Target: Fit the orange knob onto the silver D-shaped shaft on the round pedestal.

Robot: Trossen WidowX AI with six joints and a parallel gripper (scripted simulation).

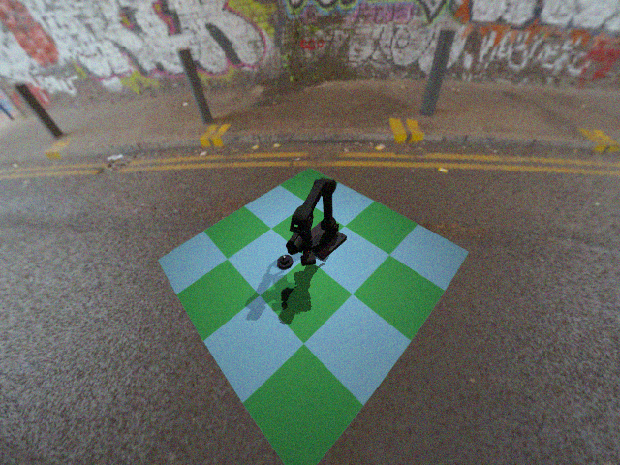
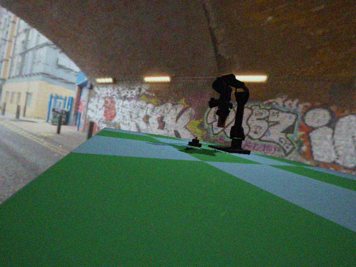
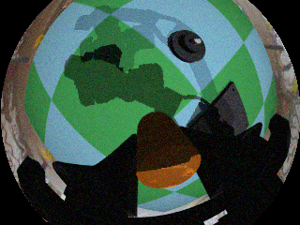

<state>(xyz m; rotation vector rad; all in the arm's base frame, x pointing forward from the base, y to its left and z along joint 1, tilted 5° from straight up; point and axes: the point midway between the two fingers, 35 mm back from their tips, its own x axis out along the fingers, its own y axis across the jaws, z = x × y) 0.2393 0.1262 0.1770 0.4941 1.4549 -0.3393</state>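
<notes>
Now: the dark round pedestal 15 cm to the right of my gripper tip, 12 cm below it and 6 cm ahead of it. From my gripper tip the other things lie so: orange knob (3 cm above).
</notes>
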